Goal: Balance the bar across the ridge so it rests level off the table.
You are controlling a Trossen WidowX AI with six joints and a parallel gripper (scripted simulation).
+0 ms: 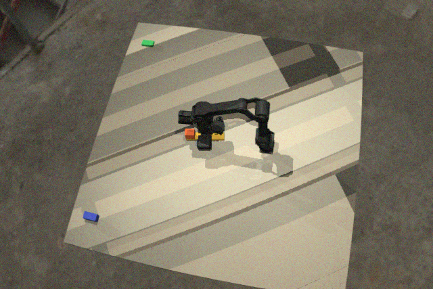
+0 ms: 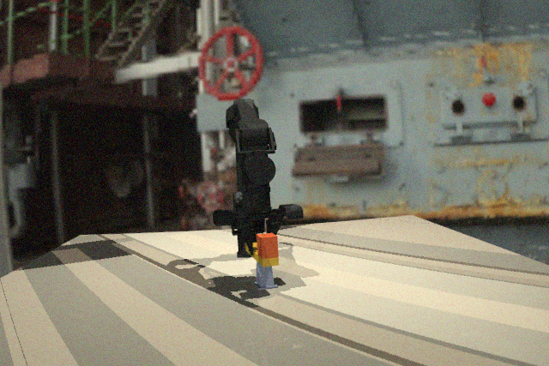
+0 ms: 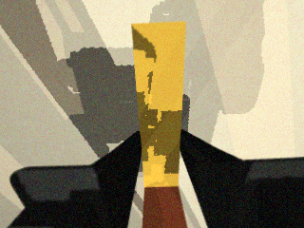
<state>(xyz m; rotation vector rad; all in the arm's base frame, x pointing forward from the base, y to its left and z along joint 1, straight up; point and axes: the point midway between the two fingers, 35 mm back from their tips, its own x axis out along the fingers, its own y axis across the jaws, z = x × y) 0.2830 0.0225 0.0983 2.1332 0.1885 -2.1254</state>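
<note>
Now: gripper tip 30 mm short of the small grey-blue ridge, 10 mm to the right of it and 10 mm above it. From my gripper tip the other things lie so: green block (460 mm ahead, 520 mm to the right, 60 mm below); blue block (460 mm ahead, 480 mm to the left, 50 mm below).
</note>
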